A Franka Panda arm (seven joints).
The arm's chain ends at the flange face. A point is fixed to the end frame.
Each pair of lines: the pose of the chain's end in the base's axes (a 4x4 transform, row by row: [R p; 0 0 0 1], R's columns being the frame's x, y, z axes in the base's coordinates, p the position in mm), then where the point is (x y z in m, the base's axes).
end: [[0.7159 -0.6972 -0.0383 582.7], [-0.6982 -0.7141 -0.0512 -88.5], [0.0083 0.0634 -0.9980 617.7], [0 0 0 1]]
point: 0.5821 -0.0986 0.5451
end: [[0.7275 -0.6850 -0.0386 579.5], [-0.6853 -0.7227 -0.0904 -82.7], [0.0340 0.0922 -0.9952 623.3], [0 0 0 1]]
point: 0.5790 -0.0956 0.5511
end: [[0.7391 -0.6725 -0.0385 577.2], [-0.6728 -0.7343 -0.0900 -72.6], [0.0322 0.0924 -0.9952 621.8], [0 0 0 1]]
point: 0.5768 -0.0854 0.5496
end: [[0.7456 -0.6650 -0.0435 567.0], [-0.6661 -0.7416 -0.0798 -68.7], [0.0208 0.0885 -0.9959 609.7], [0 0 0 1]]
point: 0.5663 -0.0807 0.5374
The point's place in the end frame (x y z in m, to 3 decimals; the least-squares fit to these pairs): 0.006 0.003 0.073
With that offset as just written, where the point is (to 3 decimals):
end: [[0.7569 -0.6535 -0.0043 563.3], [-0.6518 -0.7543 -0.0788 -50.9], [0.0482 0.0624 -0.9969 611.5], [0 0 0 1]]
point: 0.566 -0.063 0.539
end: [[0.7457 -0.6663 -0.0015 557.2], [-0.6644 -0.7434 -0.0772 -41.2], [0.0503 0.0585 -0.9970 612.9], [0 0 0 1]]
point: 0.560 -0.053 0.541
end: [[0.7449 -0.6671 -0.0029 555.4], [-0.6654 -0.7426 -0.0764 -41.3], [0.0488 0.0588 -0.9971 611.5], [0 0 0 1]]
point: 0.558 -0.053 0.539
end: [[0.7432 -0.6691 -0.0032 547.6], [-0.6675 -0.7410 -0.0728 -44.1], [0.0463 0.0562 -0.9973 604.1], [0 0 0 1]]
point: 0.550 -0.056 0.532
